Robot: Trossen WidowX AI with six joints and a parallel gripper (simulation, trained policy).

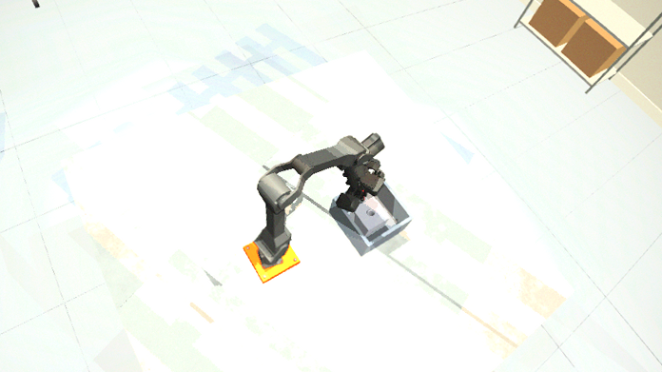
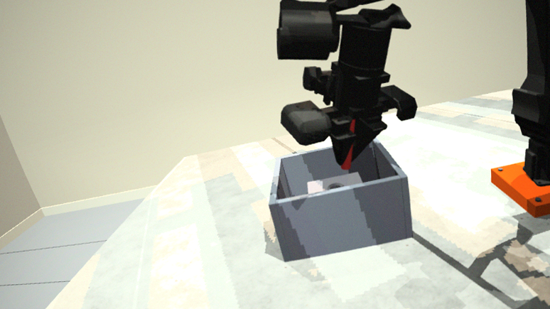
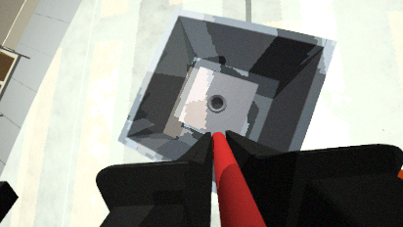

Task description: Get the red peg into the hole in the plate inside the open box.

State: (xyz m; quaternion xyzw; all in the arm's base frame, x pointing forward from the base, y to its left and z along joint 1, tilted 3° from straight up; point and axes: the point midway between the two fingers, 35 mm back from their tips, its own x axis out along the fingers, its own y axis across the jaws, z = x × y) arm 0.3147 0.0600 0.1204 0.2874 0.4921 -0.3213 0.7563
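Now: gripper tip 30 mm below the red peg, 10 mm to the right of it and 10 mm past it. Round my gripper tip: grey box (90 mm below, 30 mm to the right, 30 mm ahead).
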